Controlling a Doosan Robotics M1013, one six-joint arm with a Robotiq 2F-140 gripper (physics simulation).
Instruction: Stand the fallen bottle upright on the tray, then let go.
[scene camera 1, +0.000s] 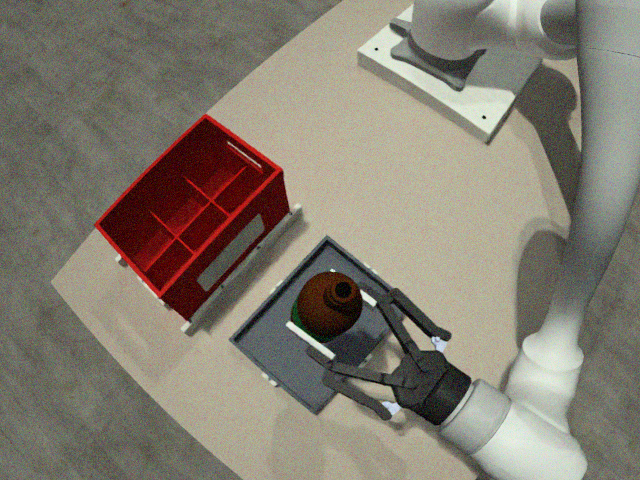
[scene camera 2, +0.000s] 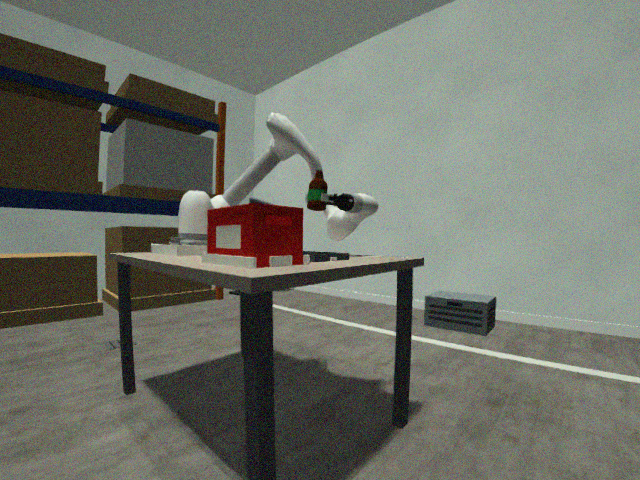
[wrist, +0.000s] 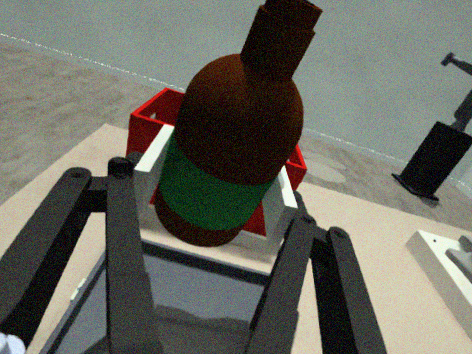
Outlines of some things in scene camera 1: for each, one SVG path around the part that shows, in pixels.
My gripper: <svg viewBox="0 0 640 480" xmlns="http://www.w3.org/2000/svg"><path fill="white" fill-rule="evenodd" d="M285 325L290 332L309 345L305 349L307 355L325 368L322 382L325 386L374 410L384 421L390 420L392 415L399 409L406 408L414 411L434 426L441 425L458 406L472 382L471 377L449 363L443 354L447 342L452 337L451 332L438 327L398 288L393 288L387 294L382 295L364 282L358 283L363 298L363 305L372 312L377 306L377 309L379 309L406 354L401 360L400 365L391 374L334 361L336 359L334 353L292 322L288 321ZM334 375L337 373L392 387L396 403L380 403L376 399L336 380ZM392 303L431 338L431 343L435 346L435 350L420 351L391 306Z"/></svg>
A brown bottle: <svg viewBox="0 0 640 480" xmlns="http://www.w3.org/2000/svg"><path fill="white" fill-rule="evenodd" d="M339 272L322 272L309 279L303 286L291 309L291 322L319 343L332 341L346 332L358 321L362 312L363 298L358 285L350 277Z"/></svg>
